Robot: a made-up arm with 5 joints. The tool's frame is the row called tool.
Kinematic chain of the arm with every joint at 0, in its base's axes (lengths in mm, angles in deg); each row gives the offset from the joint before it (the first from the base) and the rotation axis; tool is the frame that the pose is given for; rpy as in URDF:
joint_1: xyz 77.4 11 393.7 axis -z
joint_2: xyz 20.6 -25 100.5 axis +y
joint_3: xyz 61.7 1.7 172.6 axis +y
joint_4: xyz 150.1 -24 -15.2 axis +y
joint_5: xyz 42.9 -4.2 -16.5 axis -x
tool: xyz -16.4 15 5.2 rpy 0.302 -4.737 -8.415
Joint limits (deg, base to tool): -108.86..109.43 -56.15..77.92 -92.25..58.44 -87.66..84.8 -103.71..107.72
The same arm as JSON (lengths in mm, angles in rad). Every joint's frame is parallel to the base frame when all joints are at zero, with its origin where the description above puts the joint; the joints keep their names.
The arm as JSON. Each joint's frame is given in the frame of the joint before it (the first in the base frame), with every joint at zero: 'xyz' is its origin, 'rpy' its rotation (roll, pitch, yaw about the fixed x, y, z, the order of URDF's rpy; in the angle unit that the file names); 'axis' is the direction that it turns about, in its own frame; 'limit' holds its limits. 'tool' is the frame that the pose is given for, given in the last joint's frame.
{
  "units": {
    "length": "mm",
    "angle": "rad"
  },
  "joints": [
    {
      "name": "joint_1",
      "type": "revolute",
      "origin": {
        "xyz": [
          77.4,
          11.0,
          393.7
        ],
        "rpy": [
          0.0,
          0.0,
          0.0
        ]
      },
      "axis": [
        0.0,
        0.0,
        -1.0
      ],
      "limit": {
        "lower": -1.9,
        "upper": 1.9099
      }
    },
    {
      "name": "joint_2",
      "type": "revolute",
      "origin": {
        "xyz": [
          20.6,
          -25.0,
          100.5
        ],
        "rpy": [
          0.0,
          0.0,
          0.0
        ]
      },
      "axis": [
        0.0,
        1.0,
        0.0
      ],
      "limit": {
        "lower": -0.98,
        "upper": 1.36
      }
    },
    {
      "name": "joint_3",
      "type": "revolute",
      "origin": {
        "xyz": [
          61.7,
          1.7,
          172.6
        ],
        "rpy": [
          0.0,
          0.0,
          0.0
        ]
      },
      "axis": [
        0.0,
        1.0,
        0.0
      ],
      "limit": {
        "lower": -1.6101,
        "upper": 1.02
      }
    },
    {
      "name": "joint_4",
      "type": "revolute",
      "origin": {
        "xyz": [
          150.1,
          -24.0,
          -15.2
        ],
        "rpy": [
          0.0,
          0.0,
          0.0
        ]
      },
      "axis": [
        0.0,
        1.0,
        0.0
      ],
      "limit": {
        "lower": -1.53,
        "upper": 1.48
      }
    },
    {
      "name": "joint_5",
      "type": "revolute",
      "origin": {
        "xyz": [
          42.9,
          -4.2,
          -16.5
        ],
        "rpy": [
          0.0,
          0.0,
          0.0
        ]
      },
      "axis": [
        -1.0,
        0.0,
        0.0
      ],
      "limit": {
        "lower": -1.8101,
        "upper": 1.8801
      }
    }
  ],
  "tool": {
    "origin": {
      "xyz": [
        -16.4,
        15.0,
        5.2
      ],
      "rpy": [
        0.0053,
        -0.0827,
        -0.1469
      ]
    }
  }
}

